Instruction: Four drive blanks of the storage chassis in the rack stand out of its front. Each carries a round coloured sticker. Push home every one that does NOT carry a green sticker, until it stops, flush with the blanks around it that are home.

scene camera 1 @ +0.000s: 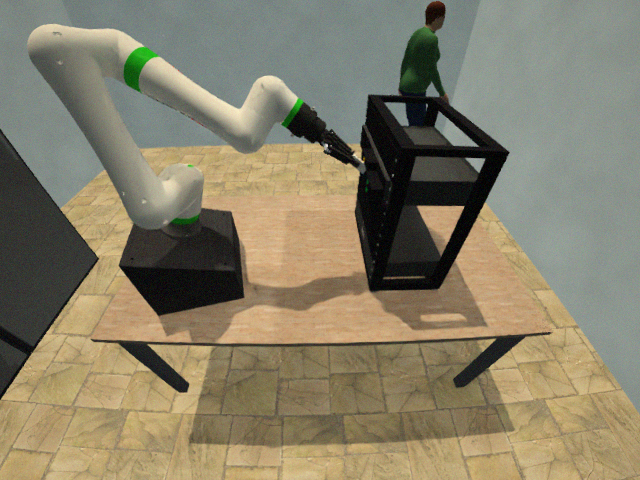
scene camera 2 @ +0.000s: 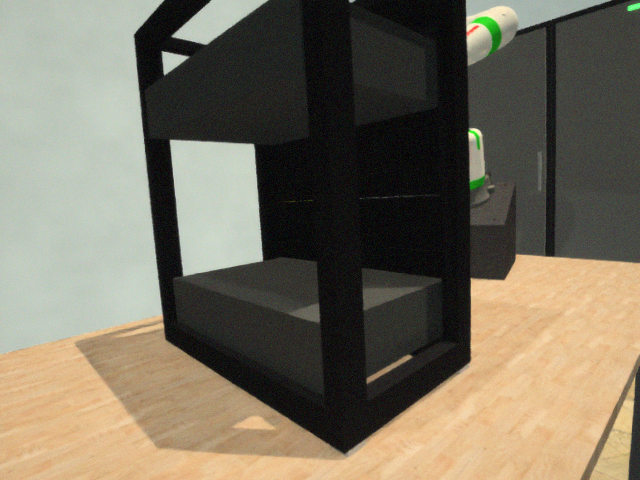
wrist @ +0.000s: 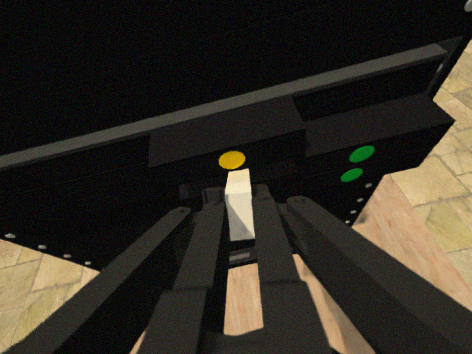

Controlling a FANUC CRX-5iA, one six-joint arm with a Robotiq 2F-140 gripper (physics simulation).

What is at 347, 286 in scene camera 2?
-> A black rack.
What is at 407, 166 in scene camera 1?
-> A black rack.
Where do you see a black rack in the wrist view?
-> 119, 119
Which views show the gripper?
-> Scene camera 1 and the wrist view only.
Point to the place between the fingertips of the gripper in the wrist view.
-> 240, 179
